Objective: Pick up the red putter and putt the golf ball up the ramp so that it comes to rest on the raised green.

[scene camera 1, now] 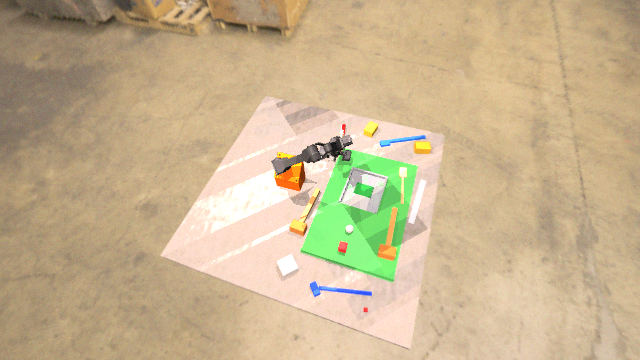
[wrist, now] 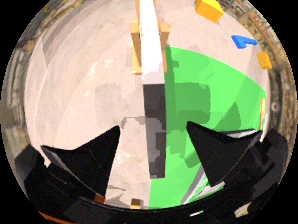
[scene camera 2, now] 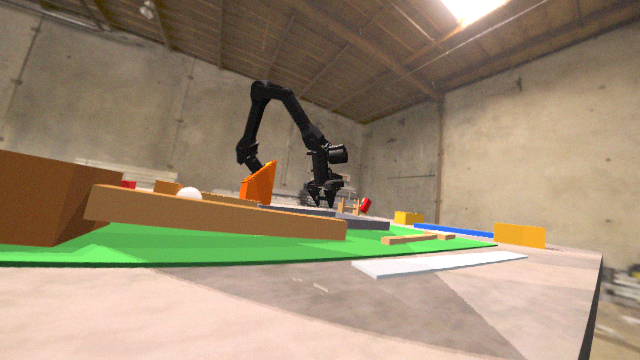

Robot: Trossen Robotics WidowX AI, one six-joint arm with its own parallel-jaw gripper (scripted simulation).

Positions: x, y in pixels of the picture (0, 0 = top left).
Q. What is my gripper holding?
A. Nothing.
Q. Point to an orange-brown mallet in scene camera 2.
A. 55, 201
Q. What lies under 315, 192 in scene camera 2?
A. My gripper.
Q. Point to a white bar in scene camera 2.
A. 389, 268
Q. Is my gripper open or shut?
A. Open.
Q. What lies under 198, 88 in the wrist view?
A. A green mat.
